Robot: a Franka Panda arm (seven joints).
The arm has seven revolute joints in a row. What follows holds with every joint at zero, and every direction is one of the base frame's.
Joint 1 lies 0.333 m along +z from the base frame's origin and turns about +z.
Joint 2 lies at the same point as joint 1 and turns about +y.
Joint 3 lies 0.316 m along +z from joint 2 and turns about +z.
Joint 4 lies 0.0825 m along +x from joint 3 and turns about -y.
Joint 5 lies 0.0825 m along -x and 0.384 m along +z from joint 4 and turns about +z.
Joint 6 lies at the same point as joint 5 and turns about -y.
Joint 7 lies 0.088 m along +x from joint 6 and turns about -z.
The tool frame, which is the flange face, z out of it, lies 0.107 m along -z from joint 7; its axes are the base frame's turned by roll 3.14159, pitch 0 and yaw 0 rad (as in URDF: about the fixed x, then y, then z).
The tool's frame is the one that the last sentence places.
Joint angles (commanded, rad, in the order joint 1, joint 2, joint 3, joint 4, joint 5, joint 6, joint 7), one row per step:
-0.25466, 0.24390, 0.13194, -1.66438, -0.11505, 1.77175, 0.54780
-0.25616, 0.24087, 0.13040, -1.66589, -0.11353, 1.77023, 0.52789
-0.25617, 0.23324, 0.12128, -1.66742, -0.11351, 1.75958, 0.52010
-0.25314, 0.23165, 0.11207, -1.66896, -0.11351, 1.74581, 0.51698
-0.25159, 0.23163, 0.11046, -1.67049, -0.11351, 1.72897, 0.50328
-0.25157, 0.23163, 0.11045, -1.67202, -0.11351, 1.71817, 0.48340
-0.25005, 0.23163, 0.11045, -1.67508, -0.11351, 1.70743, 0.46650
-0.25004, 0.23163, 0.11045, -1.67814, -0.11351, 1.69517, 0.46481
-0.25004, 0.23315, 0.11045, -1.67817, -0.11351, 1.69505, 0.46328
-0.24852, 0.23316, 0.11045, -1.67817, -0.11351, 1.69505, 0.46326
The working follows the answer.
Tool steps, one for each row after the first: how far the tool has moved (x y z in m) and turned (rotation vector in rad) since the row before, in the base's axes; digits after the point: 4 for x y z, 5 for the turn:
-0.0010, -0.0015, 0.0010, 0.00344, 0.00126, 0.01611
-0.0032, -0.0048, 0.0031, -0.00163, 0.00574, -0.00197
-0.0026, -0.0031, -0.0008, -0.00032, 0.01437, -0.00392
-0.0023, 0.0002, -0.0019, 0.00399, 0.01913, 0.01212
-0.0016, 0.0001, -0.0014, 0.00506, 0.01343, 0.01866
-0.0017, 0.0011, -0.0021, 0.00492, 0.01468, 0.01725
-0.0020, 0.0002, -0.0022, 0.00207, 0.01528, 0.00073
0.0002, 0.0000, -0.0009, 0.00073, 0.00171, 0.00148
0.0002, 0.0009, 0.0000, 0.00001, 0.00001, 0.00154

Tool pose at each row, in the base's axes (x y z in m, rotation vector in rad; rounded; the steps above come from the unrounded poses):
0.6119, -0.0918, 0.4539, 2.87649, -0.95593, -0.17354
0.6109, -0.0933, 0.4549, 2.88596, -0.93288, -0.17580
0.6077, -0.0981, 0.4580, 2.88161, -0.93451, -0.18330
0.6051, -0.1013, 0.4571, 2.87444, -0.93772, -0.20388
0.6028, -0.1011, 0.4552, 2.87576, -0.91741, -0.23201
0.6012, -0.1009, 0.4538, 2.88240, -0.88859, -0.25196
0.5996, -0.0998, 0.4517, 2.88754, -0.86149, -0.27370
0.5976, -0.0996, 0.4495, 2.88374, -0.85815, -0.29636
0.5977, -0.0997, 0.4486, 2.88425, -0.85577, -0.29901
0.5979, -0.0988, 0.4486, 2.88477, -0.85351, -0.29888

